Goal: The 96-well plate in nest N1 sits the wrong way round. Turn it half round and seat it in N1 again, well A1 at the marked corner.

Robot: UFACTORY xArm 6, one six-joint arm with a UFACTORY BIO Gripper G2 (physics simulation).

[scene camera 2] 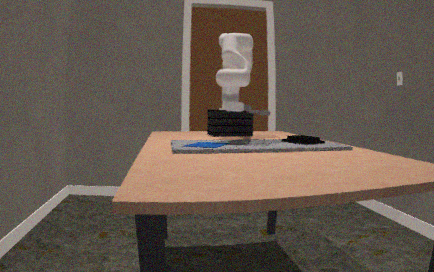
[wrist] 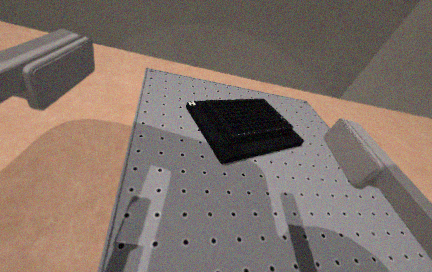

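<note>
The black 96-well plate (scene camera 2: 303,137) (wrist: 247,116) lies in the black nest N1 (wrist: 225,152), at the right part of the perforated board in the scene view. Plate and nest are hard to tell apart, both being black. A small white mark (wrist: 191,103) shows at the nest's far left corner in the wrist view. The well lettering is too small to read, so A1 cannot be made out. My gripper (scene camera 2: 257,112) (wrist: 209,112) is open and empty, above the board and short of the plate, its fingers wide apart at the left and right of the wrist view.
The grey perforated board (scene camera 2: 260,149) (wrist: 198,229) lies on the wooden table (scene camera 2: 240,180) (wrist: 60,200). A blue flat area (scene camera 2: 204,145) is on the board's left part. A black ribbed block (scene camera 2: 230,123) stands behind the board, at the arm's base. The arm's shadow falls across the board.
</note>
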